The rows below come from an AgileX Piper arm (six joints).
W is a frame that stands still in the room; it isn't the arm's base.
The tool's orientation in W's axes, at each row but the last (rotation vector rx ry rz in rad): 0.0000, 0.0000, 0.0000; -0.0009, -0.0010, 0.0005; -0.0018, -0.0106, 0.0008; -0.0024, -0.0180, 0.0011; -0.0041, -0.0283, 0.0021; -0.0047, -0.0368, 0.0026
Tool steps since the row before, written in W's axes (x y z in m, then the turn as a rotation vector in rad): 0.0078, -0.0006, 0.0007, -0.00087, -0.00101, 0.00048; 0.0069, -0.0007, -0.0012, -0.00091, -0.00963, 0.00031; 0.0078, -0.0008, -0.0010, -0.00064, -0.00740, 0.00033; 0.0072, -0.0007, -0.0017, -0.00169, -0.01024, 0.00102; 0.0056, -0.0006, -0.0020, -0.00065, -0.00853, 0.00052; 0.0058, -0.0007, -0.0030, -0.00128, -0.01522, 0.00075
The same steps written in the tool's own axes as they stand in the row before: 0.0078, -0.0006, 0.0007, -0.00087, -0.00101, 0.00048; 0.0069, -0.0007, -0.0012, -0.00091, -0.00963, 0.00030; 0.0078, -0.0008, -0.0011, -0.00064, -0.00740, 0.00032; 0.0072, -0.0007, -0.0018, -0.00168, -0.01024, 0.00103; 0.0055, -0.0006, -0.0022, -0.00065, -0.00853, 0.00050; 0.0057, -0.0007, -0.0032, -0.00129, -0.01522, 0.00073
